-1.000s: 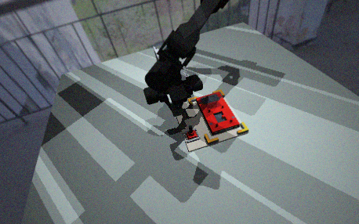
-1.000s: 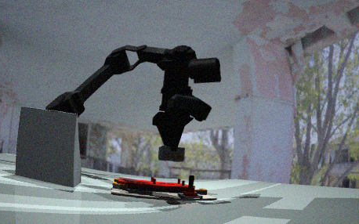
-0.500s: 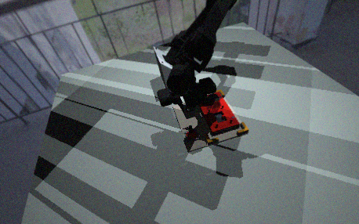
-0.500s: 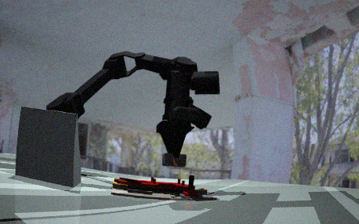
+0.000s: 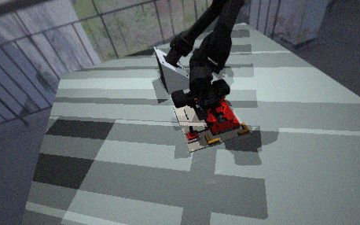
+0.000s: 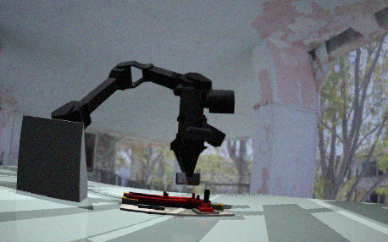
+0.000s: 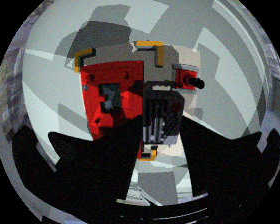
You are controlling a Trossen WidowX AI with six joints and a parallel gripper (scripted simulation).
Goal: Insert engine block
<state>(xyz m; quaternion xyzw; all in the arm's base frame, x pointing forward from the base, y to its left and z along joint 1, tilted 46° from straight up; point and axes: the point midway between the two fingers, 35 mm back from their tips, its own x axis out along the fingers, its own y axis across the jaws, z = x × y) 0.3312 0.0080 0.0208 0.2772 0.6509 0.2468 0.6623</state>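
Right now my gripper tip is 2 cm past the light baseplate, 5 cm to the right of it and 8 cm above it. Also, from my gripper tip: engine block: 1 cm below; black post: 3 cm ahead, 6 cm to the right, 5 cm below.
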